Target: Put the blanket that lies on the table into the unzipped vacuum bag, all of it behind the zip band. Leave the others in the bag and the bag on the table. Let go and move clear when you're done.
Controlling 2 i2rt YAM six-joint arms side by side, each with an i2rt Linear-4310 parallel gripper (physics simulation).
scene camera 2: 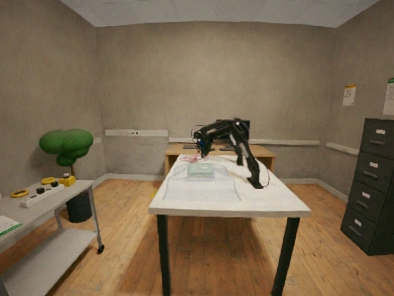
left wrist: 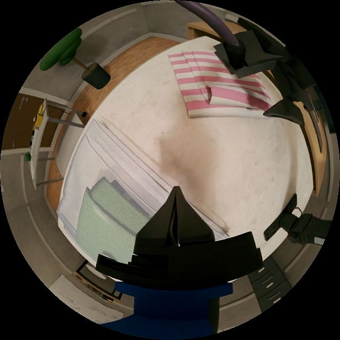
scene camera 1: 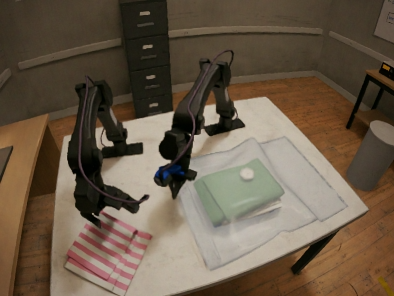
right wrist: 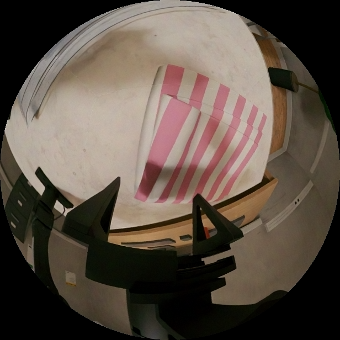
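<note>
The folded pink-and-white striped blanket [scene camera 1: 107,252] [scene camera 2: 191,158] [left wrist: 192,92] [right wrist: 200,142] lies flat on the table at the lower left in scene camera 1. The clear vacuum bag [scene camera 1: 300,175] [scene camera 2: 200,191] lies to its right, with a folded green blanket [scene camera 1: 240,192] [scene camera 2: 201,170] [left wrist: 110,215] and pale layers under it inside. My left gripper [scene camera 1: 175,194] [left wrist: 176,189] is shut with its tips together, just beyond the bag's left edge; no held material shows. My right gripper [scene camera 1: 116,214] [right wrist: 159,189] is open over the striped blanket's upper edge, with nothing between its fingers. The zip band is hard to make out.
A round white valve [scene camera 1: 247,174] sits on the bag over the green blanket. The white table [scene camera 1: 165,250] [scene camera 2: 270,202] bears both arm bases. A wooden desk [scene camera 1: 22,165] stands at the left, a dark filing cabinet [scene camera 1: 146,55] behind, and a grey bin [scene camera 1: 371,157] at the right.
</note>
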